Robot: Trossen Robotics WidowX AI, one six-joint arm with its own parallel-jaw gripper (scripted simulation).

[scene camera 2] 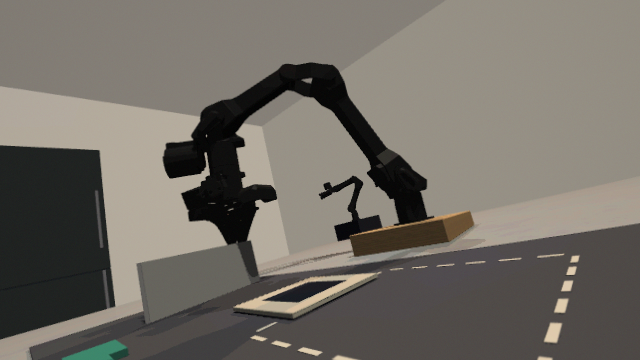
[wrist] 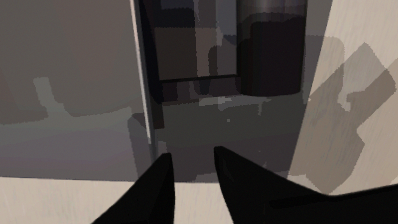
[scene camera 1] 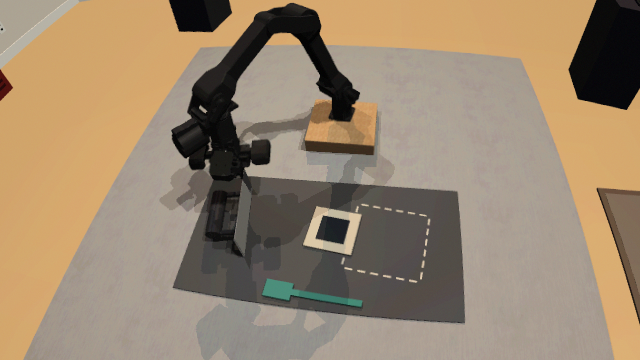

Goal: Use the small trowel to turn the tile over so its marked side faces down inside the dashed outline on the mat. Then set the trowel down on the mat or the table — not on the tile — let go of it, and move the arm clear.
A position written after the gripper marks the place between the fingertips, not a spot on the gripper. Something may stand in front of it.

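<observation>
Scene camera 1 shows the gripper point(scene camera 1: 237, 178), a teal trowel point(scene camera 1: 276, 289) and a dark mat point(scene camera 1: 392, 243). Scene camera 2 shows the mat point(scene camera 2: 495, 302) and the gripper point(scene camera 2: 237, 249). In the wrist view the gripper point(wrist: 193, 158) is visible; the trowel is out of frame in the wrist view.
</observation>
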